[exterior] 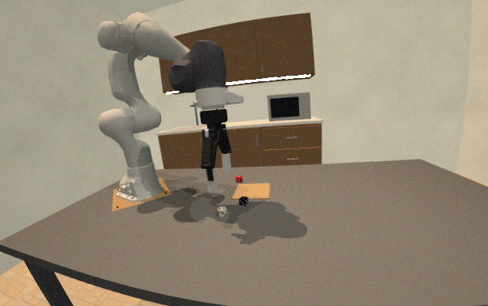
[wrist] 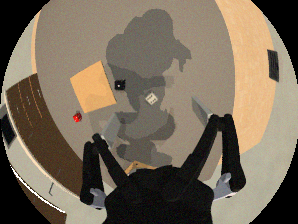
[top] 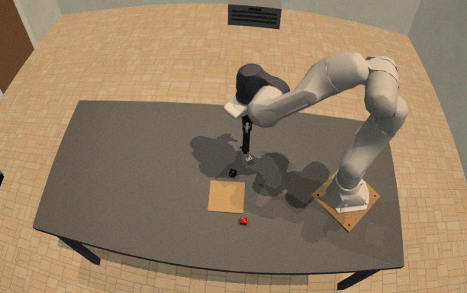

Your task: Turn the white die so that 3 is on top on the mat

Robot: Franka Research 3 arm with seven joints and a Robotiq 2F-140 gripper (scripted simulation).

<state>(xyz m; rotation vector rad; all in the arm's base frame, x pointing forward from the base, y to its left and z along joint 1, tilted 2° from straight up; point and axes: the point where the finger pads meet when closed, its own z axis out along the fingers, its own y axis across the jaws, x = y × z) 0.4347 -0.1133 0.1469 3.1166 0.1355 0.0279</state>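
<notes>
My hand is 120 mm above the white die, 20 mm past it and 10 mm to the right of it. Also, from my hand: red die (290 mm to the left, 120 mm below, 40 mm behind); black die (120 mm below, 90 mm to the left, 40 mm ahead); tan mat (190 mm to the left, 130 mm below, 40 mm ahead).
</notes>
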